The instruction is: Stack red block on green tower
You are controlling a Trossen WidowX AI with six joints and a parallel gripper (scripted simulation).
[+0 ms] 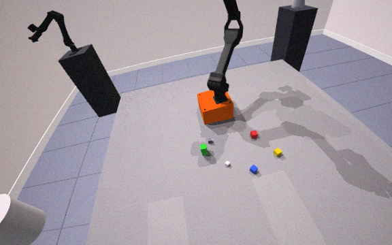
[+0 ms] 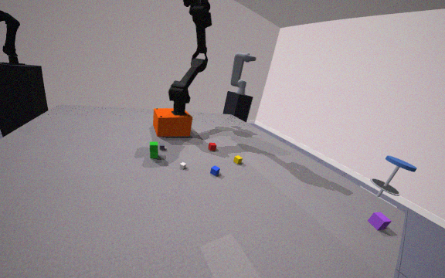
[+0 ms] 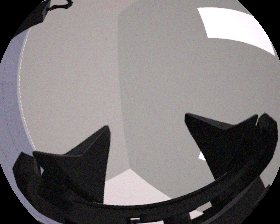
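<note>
The red block is 48 cm ahead of my gripper tip, 1 cm to the left of it and 75 cm below it. Also, from my gripper tip: blue cube 65 cm ahead, 7 cm to the right, 75 cm below; then yellow cube 61 cm ahead, 6 cm to the left, 75 cm below; then white cube 59 cm ahead, 16 cm to the right, 75 cm below.
</note>
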